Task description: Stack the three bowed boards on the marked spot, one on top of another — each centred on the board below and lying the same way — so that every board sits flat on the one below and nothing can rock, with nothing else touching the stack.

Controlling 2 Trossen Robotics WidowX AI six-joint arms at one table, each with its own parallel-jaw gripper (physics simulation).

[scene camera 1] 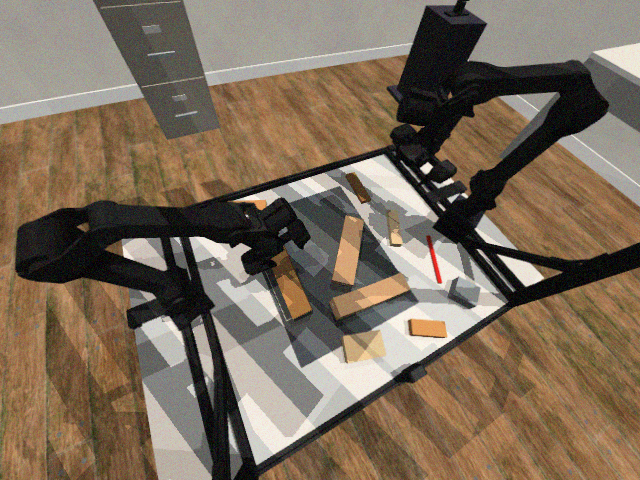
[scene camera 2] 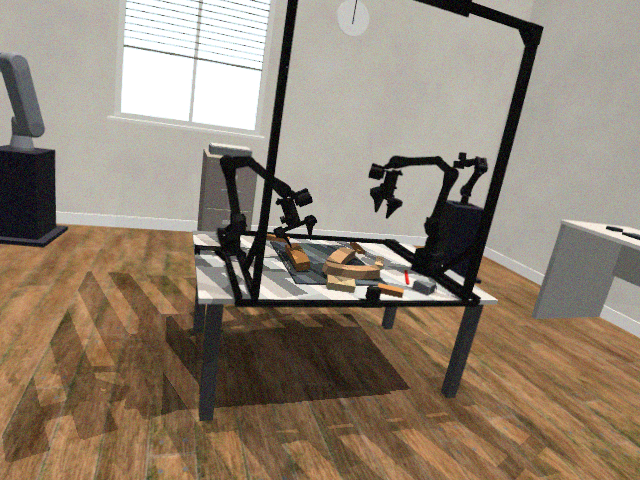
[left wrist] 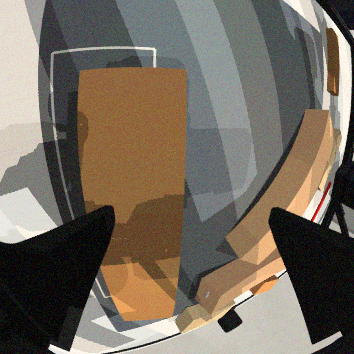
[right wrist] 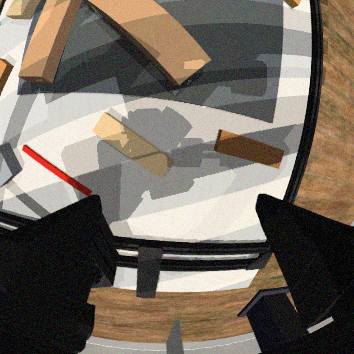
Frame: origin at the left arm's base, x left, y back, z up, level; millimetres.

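Seen in the pictures: left gripper, fingertip midpoint: (scene camera 1: 289, 256) (scene camera 2: 301, 243) (left wrist: 194, 215); right gripper, fingertip midpoint: (scene camera 1: 407, 175) (scene camera 2: 381, 215) (right wrist: 180, 202); left arm's base at its link origin: (scene camera 1: 186, 302) (scene camera 2: 230, 249); right arm's base at its link origin: (scene camera 1: 467, 210) (scene camera 2: 430, 251).
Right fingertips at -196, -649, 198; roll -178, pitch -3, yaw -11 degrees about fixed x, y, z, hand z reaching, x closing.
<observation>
Pixels of each thing's middle, then the offset from my right fingertips to it, as dx, dy, dz. "spot": a spot on its surface instead. Level surfaces: height alone.
- orange-brown board at the middle of its body: (left wrist: 137, 239) (scene camera 1: 288, 278) (scene camera 2: 297, 256) +59, +403, -195
- white marked outline at a spot on its surface: (left wrist: 52, 85) spot: +189, +411, -218
- lighter bowed board at the middle of its body: (left wrist: 289, 185) (right wrist: 140, 22) (scene camera 1: 348, 250) (scene camera 2: 341, 258) -3, +203, -199
- third bowed board at the middle of its body: (left wrist: 258, 270) (right wrist: 54, 16) (scene camera 1: 370, 295) (scene camera 2: 351, 269) -145, +269, -190
- pale block at the middle of its body: (left wrist: 205, 313) (scene camera 1: 363, 345) (scene camera 2: 340, 283) -218, +384, -207
- orange block at the middle of its body: (left wrist: 264, 283) (scene camera 1: 427, 328) (scene camera 2: 390, 290) -323, +215, -213
- grey block at the middle of its body: (scene camera 1: 464, 292) (scene camera 2: 424, 286) -349, +39, -207
- red bar at the middle of its body: (right wrist: 53, 169) (left wrist: 316, 210) (scene camera 1: 433, 258) -219, -5, -222
- tan block at the middle of its body: (right wrist: 133, 144) (left wrist: 328, 158) (scene camera 1: 393, 227) (scene camera 2: 379, 262) -52, +4, -215
- brown block at the middle of its body: (right wrist: 251, 149) (left wrist: 333, 60) (scene camera 1: 357, 187) (scene camera 2: 357, 247) +156, -42, -217
- dark mat at its surface level: dz -219
An orange-brown board (scene camera 1: 292, 291) (scene camera 2: 297, 257) (left wrist: 132, 150) lies along the white marked outline (left wrist: 52, 85), shifted right of it in the left wrist view. A lighter bowed board (scene camera 1: 347, 250) (right wrist: 155, 35) lies apart, mid-mat. A third bowed board (scene camera 1: 369, 297) (scene camera 2: 352, 270) (right wrist: 47, 45) lies at an angle near that one's near end; a gap between them is hard to judge. My left gripper (scene camera 1: 279, 253) (scene camera 2: 301, 238) (left wrist: 194, 215) is open and empty above the orange-brown board's far part. My right gripper (scene camera 2: 383, 212) (right wrist: 180, 202) is open and empty, high at the right.
A pale block (scene camera 1: 363, 346), an orange block (scene camera 1: 427, 328) and a grey block (scene camera 1: 463, 292) lie near the front. A red bar (scene camera 1: 434, 259) (right wrist: 57, 170), a tan block (scene camera 1: 394, 227) (right wrist: 132, 145) and a brown block (scene camera 1: 357, 187) (right wrist: 250, 148) lie right of the dark mat (scene camera 1: 312, 343).
</observation>
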